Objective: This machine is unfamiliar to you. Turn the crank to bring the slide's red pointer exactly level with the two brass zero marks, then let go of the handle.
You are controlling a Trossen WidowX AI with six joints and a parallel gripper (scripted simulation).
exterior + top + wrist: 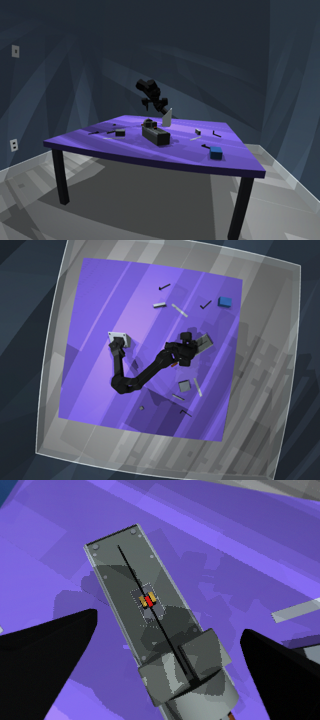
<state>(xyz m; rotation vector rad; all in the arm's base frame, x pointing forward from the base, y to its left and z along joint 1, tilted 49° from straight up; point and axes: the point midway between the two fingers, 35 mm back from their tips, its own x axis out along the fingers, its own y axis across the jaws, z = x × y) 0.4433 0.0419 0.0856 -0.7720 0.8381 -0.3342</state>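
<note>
The brown crank handle lies 13 cm below my gripper tip, 10 cm to the right of it and 9 cm behind it. Round my gripper tip: dark block: 33 cm to the left, 22 cm behind, 18 cm below; then red pointer: 11 cm below, 5 cm ahead, 2 cm to the left; then grey block: 25 cm to the right, 18 cm below.
</note>
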